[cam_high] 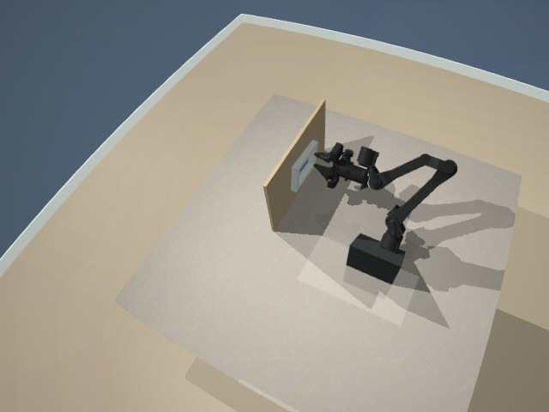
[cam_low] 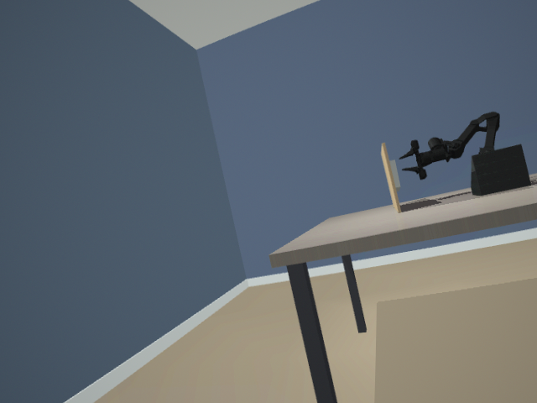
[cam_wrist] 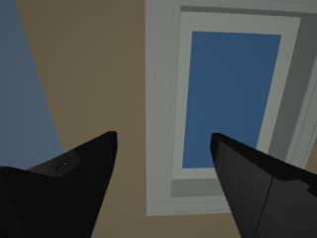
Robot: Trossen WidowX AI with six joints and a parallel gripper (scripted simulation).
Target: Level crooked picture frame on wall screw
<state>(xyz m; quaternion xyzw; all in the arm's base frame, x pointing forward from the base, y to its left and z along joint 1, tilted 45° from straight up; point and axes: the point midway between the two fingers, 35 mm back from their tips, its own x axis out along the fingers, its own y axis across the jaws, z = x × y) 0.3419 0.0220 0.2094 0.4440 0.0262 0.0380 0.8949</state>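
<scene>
Now: gripper tip 50 mm short of the picture frame, 10 mm to the right of it and 50 mm above it. Round my gripper tip: board: 60 mm ahead, 10 mm to the left, 60 mm below.
</scene>
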